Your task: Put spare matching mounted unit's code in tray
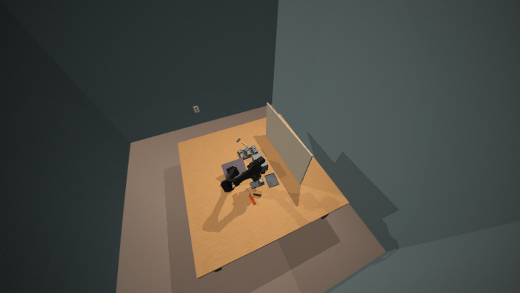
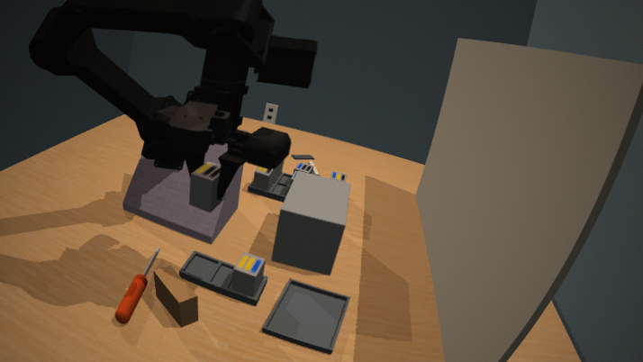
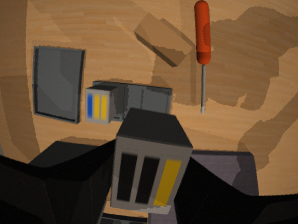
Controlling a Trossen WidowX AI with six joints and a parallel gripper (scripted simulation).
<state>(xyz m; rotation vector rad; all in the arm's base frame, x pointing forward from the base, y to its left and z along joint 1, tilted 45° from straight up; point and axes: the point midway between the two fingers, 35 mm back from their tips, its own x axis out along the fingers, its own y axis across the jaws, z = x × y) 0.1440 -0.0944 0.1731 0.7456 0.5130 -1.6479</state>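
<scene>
Now: gripper tip 17 cm short of the dark grey tray, 4 cm to the left of it and 14 cm above it. Round my gripper tip: grey spare block (2 cm above); then brown block (2 cm behind, 9 cm to the right, 12 cm below); then low rack (3 cm ahead, 13 cm below).
</scene>
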